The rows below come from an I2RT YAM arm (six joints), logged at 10 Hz.
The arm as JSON. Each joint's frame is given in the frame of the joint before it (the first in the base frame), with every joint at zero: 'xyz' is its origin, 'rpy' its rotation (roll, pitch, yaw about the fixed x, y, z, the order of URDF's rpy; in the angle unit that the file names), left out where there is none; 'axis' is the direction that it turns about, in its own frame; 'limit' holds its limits. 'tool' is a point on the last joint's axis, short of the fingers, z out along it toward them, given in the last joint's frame.
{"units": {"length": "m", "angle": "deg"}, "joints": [
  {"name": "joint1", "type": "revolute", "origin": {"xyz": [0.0, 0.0, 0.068]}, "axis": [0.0, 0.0, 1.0], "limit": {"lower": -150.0, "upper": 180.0}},
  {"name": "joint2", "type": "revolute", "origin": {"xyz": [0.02, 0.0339, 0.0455]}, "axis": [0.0, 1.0, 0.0], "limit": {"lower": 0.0, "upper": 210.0}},
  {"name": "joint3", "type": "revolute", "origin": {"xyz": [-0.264, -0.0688, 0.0]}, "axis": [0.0, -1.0, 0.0], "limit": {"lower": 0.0, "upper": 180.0}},
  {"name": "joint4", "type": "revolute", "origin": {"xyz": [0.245, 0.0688, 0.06]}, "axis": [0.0, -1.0, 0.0], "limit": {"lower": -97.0, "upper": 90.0}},
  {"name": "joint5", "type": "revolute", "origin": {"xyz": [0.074, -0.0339, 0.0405]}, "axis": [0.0, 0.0, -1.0], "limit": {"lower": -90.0, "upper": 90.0}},
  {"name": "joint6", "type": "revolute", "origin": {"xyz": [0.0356, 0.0, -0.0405]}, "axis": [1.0, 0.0, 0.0], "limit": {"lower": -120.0, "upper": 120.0}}
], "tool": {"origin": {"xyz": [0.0, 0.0, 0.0], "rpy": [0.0, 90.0, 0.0]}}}
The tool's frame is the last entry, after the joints.
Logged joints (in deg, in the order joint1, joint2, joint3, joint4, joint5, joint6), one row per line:
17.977 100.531 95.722 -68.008 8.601 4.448
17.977 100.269 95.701 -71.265 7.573 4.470
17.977 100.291 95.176 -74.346 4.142 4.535
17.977 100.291 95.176 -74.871 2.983 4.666
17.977 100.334 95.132 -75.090 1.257 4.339
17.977 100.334 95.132 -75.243 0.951 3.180
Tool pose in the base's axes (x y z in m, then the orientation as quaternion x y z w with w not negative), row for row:
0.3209 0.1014 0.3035 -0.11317 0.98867 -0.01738 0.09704
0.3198 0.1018 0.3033 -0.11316 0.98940 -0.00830 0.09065
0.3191 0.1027 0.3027 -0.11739 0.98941 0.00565 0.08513
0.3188 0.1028 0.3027 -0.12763 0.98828 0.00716 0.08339
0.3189 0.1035 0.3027 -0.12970 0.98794 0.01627 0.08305
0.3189 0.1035 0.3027 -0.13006 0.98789 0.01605 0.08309
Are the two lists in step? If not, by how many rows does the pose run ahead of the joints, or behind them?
The pose runs 2 rows ahead of the joints: the pose in row i belongs to the joints in row i + 2.
